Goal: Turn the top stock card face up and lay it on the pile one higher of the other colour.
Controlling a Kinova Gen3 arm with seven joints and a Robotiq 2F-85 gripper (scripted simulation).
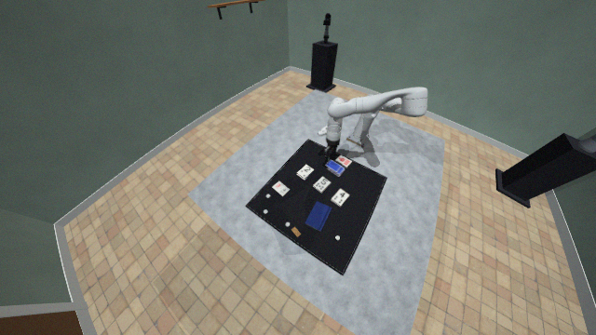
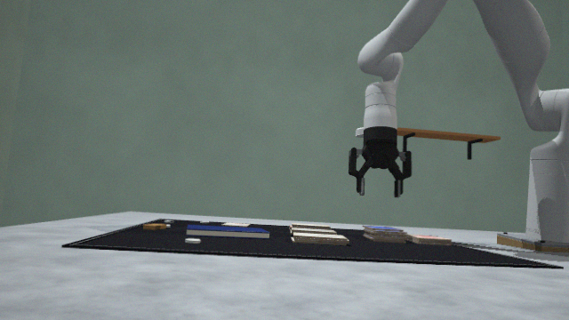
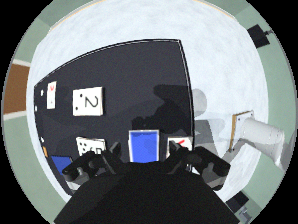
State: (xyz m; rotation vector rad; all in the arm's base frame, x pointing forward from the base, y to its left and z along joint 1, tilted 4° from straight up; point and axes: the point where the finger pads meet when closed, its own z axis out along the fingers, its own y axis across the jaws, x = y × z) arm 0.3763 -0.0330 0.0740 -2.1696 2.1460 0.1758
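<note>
The blue-backed card lies 8 cm below my hand and 4 cm to the left of it.
</note>
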